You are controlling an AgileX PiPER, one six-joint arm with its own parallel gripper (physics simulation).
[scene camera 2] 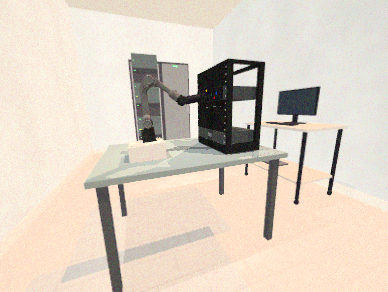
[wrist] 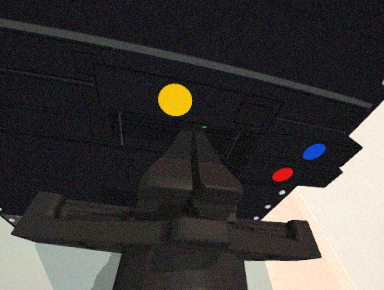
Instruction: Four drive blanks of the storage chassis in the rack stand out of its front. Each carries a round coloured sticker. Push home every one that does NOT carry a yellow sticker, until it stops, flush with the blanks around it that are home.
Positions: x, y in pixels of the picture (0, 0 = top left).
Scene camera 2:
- black rack: 215, 129
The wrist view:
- my gripper: 190, 127
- black rack: 98, 98
